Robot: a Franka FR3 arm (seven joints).
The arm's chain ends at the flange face. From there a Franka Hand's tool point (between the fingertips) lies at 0.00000 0.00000 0.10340 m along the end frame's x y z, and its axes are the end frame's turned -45 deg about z.
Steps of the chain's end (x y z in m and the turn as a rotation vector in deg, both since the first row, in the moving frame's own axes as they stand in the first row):
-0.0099 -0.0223 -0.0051 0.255 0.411 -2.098
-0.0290 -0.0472 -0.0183 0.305 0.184 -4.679
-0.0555 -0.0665 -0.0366 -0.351 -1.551 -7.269
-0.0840 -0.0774 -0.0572 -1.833 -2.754 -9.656
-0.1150 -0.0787 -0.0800 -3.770 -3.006 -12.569
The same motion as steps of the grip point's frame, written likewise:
0.0096 -0.0226 -0.0051 -0.110 0.471 -2.098
0.0135 -0.0541 -0.0183 0.086 0.346 -4.679
0.0053 -0.0876 -0.0366 0.849 -1.345 -7.269
-0.0106 -0.1148 -0.0574 0.651 -3.243 -9.656
-0.0341 -0.1351 -0.0804 -0.540 -4.791 -12.569

